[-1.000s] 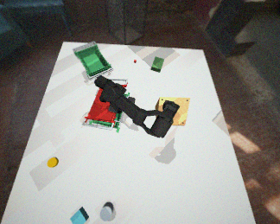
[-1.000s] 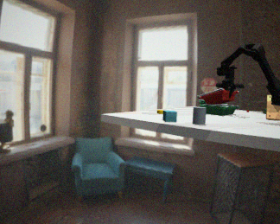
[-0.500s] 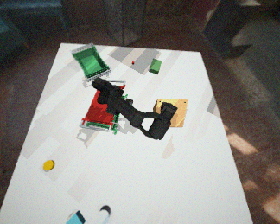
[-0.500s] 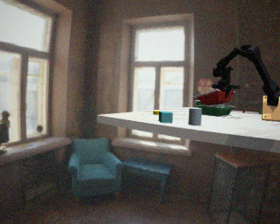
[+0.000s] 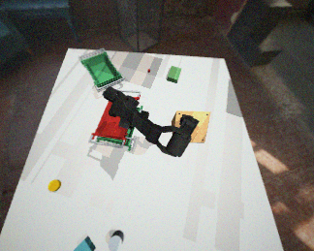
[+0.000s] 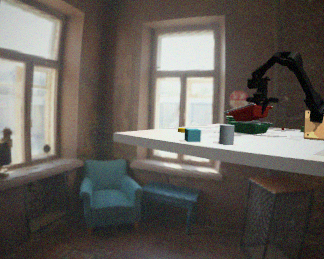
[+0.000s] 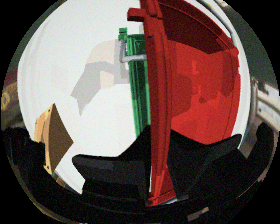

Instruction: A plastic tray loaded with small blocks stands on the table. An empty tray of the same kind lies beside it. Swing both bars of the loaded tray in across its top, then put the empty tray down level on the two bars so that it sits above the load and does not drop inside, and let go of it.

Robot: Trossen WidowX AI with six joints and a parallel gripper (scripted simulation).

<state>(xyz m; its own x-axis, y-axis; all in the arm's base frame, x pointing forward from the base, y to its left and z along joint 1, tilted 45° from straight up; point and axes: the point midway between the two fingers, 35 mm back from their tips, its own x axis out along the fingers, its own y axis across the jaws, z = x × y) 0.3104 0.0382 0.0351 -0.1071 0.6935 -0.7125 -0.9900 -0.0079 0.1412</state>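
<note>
My gripper tip is now 7 cm short of the red tray, 1 cm to the left of it and 1 cm below it. Round my gripper tip: yellow disc (31 cm ahead, 36 cm to the left, 10 cm below); green block (23 cm behind, 46 cm to the right, 9 cm below); grey cylinder (4 cm behind, 53 cm to the left, 8 cm below).
</note>
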